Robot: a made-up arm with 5 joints.
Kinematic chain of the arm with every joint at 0, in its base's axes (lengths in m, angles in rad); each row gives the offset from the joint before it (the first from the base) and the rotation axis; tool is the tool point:
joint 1: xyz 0 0 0.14 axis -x
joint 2: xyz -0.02 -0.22 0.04 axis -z
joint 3: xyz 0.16 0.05 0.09 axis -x
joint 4: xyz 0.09 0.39 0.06 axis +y
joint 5: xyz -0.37 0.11 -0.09 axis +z
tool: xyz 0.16 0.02 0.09
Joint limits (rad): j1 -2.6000..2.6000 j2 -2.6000..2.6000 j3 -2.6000..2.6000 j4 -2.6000..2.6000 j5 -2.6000..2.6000
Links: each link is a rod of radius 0.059 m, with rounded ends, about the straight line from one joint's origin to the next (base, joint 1, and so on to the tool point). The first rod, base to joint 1, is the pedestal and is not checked.
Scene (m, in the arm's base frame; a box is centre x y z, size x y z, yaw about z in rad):
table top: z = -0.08
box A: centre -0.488 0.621 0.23 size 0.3 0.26 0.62 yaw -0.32
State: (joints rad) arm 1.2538 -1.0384 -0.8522 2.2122 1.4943
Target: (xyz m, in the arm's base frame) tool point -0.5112 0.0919 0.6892
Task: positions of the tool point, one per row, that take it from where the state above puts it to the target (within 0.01 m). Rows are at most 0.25 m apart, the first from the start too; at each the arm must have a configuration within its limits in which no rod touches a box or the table.
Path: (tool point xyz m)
1: -0.0375 0.8749 0.3373
2: -0.1062 0.7775 0.5283
3: -0.1657 0.6334 0.6842
4: -0.3039 0.4554 0.7537
5: -0.4208 0.2657 0.7539
6: -0.5112 0.0919 0.6892

